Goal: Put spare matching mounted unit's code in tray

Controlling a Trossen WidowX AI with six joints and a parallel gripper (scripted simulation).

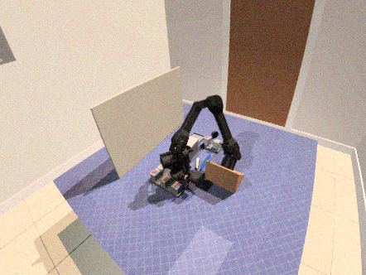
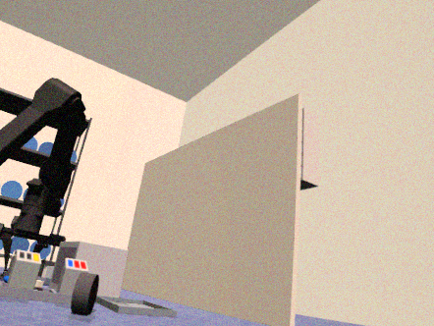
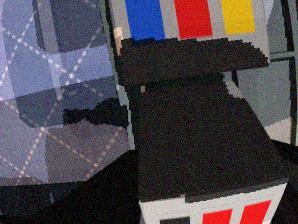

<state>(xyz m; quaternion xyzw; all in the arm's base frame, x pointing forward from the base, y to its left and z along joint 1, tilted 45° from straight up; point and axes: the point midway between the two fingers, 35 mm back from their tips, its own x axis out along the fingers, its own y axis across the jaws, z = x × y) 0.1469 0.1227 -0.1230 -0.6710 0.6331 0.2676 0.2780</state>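
My gripper tip is 340 mm to the left of the flat grey tray, 200 mm short of it and 10 mm above it. Round my gripper tip: grey spare block: 30 mm above; beige panel: 370 mm ahead, 210 mm above, 140 mm to the right; grey box: 160 mm to the right, 140 mm ahead, 30 mm above.
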